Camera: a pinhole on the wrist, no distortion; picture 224 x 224 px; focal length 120.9 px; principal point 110.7 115.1 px. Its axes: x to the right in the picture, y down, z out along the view. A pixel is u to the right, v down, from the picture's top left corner.
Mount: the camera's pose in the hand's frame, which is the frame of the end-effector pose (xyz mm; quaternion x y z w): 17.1 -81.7 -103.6 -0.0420 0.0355 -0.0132 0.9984
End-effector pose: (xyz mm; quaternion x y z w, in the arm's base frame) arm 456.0 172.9 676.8 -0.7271 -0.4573 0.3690 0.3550
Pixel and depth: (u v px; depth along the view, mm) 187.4 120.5 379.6
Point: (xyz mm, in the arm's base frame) 307.9 496.0 529.4
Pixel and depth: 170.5 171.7 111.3
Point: 473.3 255.3 679.1
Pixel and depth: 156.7 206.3 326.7
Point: 419.2 303.3 389.7
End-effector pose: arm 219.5 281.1 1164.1 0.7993 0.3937 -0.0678 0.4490
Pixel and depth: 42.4 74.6 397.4
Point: 53.5 -17.3 944.6
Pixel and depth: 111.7 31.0 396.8
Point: 101.9 156.0 744.8
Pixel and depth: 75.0 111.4 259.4
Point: 185.6 153.2 1045.0
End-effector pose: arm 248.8 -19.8 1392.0 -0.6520 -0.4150 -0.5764 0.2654
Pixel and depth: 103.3 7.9 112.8
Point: 112.4 86.8 1381.4
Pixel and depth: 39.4 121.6 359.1
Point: 369.5 174.1 1173.6
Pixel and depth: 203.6 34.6 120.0
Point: 125.8 99.9 1481.1
